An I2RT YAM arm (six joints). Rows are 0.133 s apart.
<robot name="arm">
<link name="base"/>
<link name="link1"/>
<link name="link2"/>
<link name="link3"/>
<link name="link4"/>
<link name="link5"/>
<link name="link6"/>
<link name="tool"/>
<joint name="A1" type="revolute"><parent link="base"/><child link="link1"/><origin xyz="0 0 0.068" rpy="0 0 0"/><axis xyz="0 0 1"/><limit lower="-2.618" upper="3.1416"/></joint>
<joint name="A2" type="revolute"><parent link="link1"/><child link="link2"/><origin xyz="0.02 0.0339 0.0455" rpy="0 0 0"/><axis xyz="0 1 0"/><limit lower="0" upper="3.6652"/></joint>
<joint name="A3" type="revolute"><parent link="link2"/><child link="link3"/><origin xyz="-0.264 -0.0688 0" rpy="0 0 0"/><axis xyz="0 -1 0"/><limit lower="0" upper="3.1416"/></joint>
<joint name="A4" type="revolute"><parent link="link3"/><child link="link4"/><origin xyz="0.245 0.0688 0.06" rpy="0 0 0"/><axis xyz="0 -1 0"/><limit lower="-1.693" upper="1.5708"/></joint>
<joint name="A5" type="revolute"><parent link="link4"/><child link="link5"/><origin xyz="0.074 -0.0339 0.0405" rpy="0 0 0"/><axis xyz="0 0 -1"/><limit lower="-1.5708" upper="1.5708"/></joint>
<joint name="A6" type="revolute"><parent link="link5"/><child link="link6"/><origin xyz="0.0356 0 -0.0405" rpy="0 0 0"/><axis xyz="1 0 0"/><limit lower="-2.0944" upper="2.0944"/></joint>
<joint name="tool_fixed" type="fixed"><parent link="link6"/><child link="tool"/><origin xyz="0 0 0" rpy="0 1.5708 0"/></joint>
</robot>
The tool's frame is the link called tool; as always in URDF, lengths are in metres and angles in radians.
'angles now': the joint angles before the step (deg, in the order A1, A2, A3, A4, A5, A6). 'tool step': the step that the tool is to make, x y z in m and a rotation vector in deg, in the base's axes. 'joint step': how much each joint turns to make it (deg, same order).
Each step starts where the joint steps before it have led.
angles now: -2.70, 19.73, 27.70, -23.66, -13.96, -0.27
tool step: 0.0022, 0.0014, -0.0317, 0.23, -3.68, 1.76
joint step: 0.30, -4.36, -9.02, 8.33, -1.51, 0.03
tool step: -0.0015, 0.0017, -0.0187, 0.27, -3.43, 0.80
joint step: 0.83, -4.22, -5.72, 5.03, -0.04, 0.40
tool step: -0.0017, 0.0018, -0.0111, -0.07, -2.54, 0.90
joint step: 0.93, -3.26, -3.51, 2.79, 0.03, -0.02
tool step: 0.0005, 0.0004, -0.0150, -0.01, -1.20, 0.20
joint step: 0.22, -2.42, -3.87, 2.66, 0.02, 0.00
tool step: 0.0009, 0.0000, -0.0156, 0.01, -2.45, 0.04
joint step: -0.01, -2.94, -4.51, 4.03, -0.06, 0.03
